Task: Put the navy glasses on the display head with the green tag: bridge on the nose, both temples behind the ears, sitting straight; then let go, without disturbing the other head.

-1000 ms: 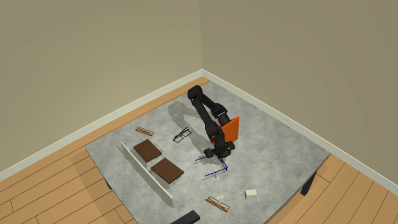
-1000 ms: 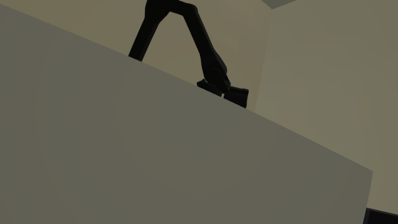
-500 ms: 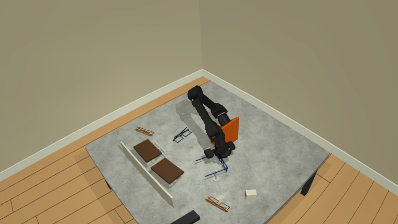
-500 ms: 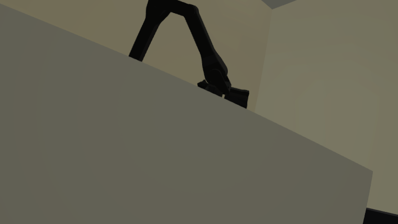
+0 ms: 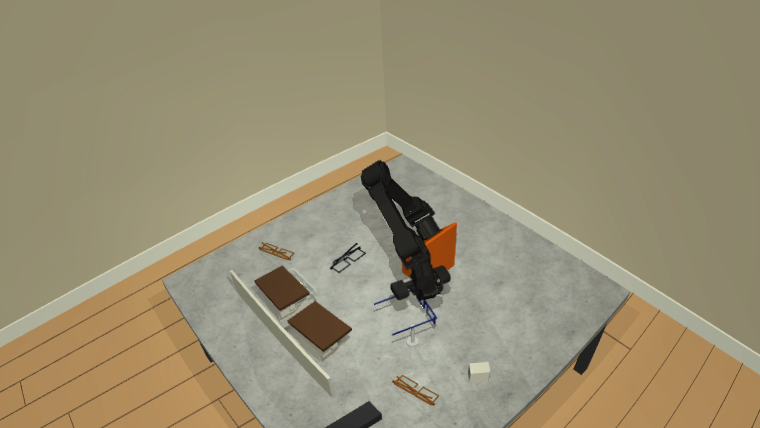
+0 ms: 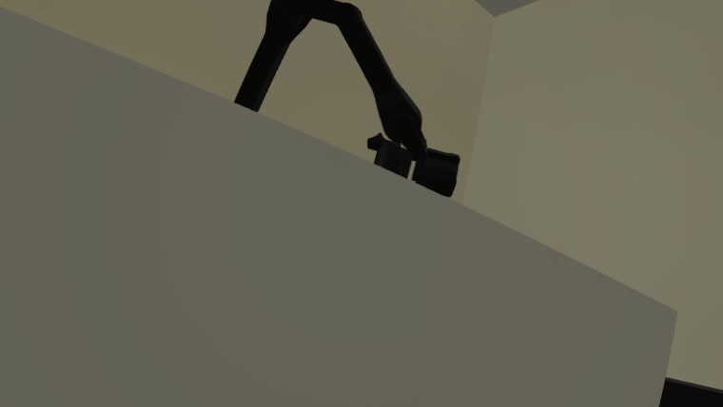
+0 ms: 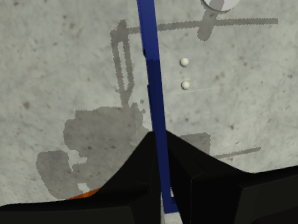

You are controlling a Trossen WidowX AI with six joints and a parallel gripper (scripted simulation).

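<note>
Right now my gripper tip is 90 mm short of the white post, 80 mm to the right of it and 60 mm above it. Round my gripper tip: long white panel (440 mm ahead, 200 mm to the right, 30 mm below); then cream cube (30 mm ahead, 320 mm to the left, 50 mm below); then display head (300 mm ahead, 100 mm to the right, 20 mm below).
</note>
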